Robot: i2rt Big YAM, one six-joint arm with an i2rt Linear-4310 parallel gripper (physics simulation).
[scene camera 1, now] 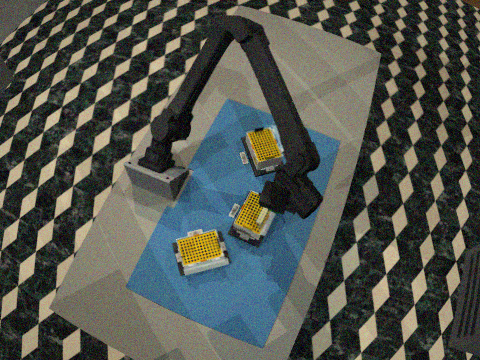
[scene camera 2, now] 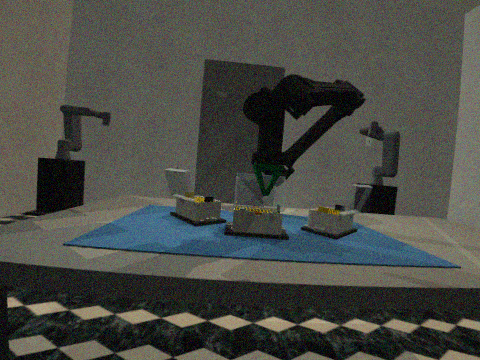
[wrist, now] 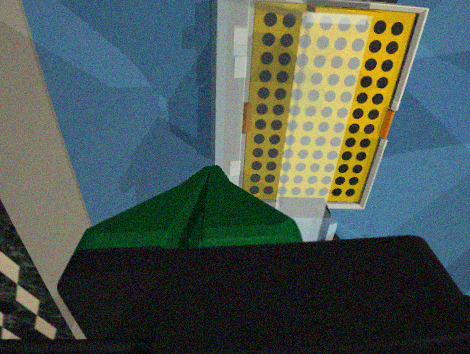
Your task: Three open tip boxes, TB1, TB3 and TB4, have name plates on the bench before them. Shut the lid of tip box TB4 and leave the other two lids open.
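Places are measured from the arm's base along level axes (x ahead, y left, z up), in centimetres.
Where they show: gripper, fingertip midpoint: (scene camera 1: pixel 275 211) (scene camera 2: pixel 265 195) (wrist: pixel 213 178); arm's base, link origin: (scene camera 1: pixel 156 164).
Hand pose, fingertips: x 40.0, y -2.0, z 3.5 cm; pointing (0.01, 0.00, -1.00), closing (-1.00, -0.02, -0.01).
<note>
Each offset is from my fingertips to the centre of the thing. "spot": to the spot under its first point. Level surfaces: height alone.
The middle tip box @(dx -5.7, dy -0.7, dz -3.8 cm) (scene camera 1: pixel 247 212) (scene camera 2: pixel 256 222) (wrist: pixel 375 90) has a yellow rack. Its clear lid @(dx -1.7, dy -1.0, dz +0.6 cm) (scene camera 1: pixel 262 216) (scene camera 2: pixel 245 190) (wrist: pixel 302 215) stands up and shows as a pale band over part of the rack in the wrist view. A second tip box @(dx -12.0, dy +22.0, dz -7.0 cm) (scene camera 1: pixel 264 146) (scene camera 2: pixel 330 221) has its lid @(dx -5.9, dy +26.9, dz +0.2 cm) (scene camera 1: pixel 276 136) (scene camera 2: pixel 362 197) open. The third tip box @(dx -17.2, dy -16.2, dz -7.0 cm) (scene camera 1: pixel 202 250) (scene camera 2: pixel 198 210) also has its lid @(spot: dx -10.7, dy -22.7, dz +1.0 cm) (scene camera 2: pixel 177 181) open. Name plates @(spot: dx -16.1, dy +18.5, dz -10.1 cm) (scene camera 1: pixel 244 158) @(spot: dx -12.3, dy -0.2, dz -10.1 cm) (scene camera 1: pixel 234 210) @(dx -18.9, dy -14.0, dz -4.6 cm) (scene camera 1: pixel 195 233) are unreadable. My gripper (scene camera 2: pixel 266 193) (wrist: pixel 213 178) is shut and empty, pointing down by the middle lid; contact cannot be told.
The boxes stand on a blue mat @(dz -10.3 cm) (scene camera 1: pixel 240 305) (scene camera 2: pixel 150 235) on the grey bench @(dz -10.6 cm) (scene camera 1: pixel 95 290) (scene camera 2: pixel 40 255). My forearm (scene camera 1: pixel 280 105) reaches over the mat beside the upper box. Two other arms (scene camera 2: pixel 72 130) (scene camera 2: pixel 391 150) stand on dark pedestals in the background.
</note>
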